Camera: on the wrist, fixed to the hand. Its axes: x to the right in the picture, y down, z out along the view.
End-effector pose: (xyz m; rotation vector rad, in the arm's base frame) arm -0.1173 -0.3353 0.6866 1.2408 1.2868 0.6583
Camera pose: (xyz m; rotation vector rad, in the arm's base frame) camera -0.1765 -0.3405 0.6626 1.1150 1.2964 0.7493
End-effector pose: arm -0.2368 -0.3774 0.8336 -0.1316 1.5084 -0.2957
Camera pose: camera -0.2909 -0.4069 0.8509 -0.2355 1.5887 -0.2343
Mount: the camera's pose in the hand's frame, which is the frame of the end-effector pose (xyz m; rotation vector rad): -0.0105 -0.0389 -0.0498 -0.1161 0.0640 -0.0252
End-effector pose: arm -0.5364 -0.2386 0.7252 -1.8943 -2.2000 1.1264
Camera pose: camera -0.5438 -0.2231 0.7869 -1.9106 -2.2946 0.9399
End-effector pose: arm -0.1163 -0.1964 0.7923 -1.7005 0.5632 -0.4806
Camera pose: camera -0.1501 -0.2226 0.8400 -1.8096 0.6269 -0.5306
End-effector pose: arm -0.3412 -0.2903 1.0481 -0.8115 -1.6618 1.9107
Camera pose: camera -0.2997 -0.2566 1.0835 -0.8830 -1.7486 1.7662
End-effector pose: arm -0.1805 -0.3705 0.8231 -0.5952 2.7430 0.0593
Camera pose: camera -0.1711 -0.4073 0.8747 -0.6738 2.8080 0.1980
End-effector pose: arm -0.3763 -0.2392 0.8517 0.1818 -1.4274 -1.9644
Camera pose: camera -0.3616 -0.2659 0.7954 0.2089 -1.2723 -2.0371
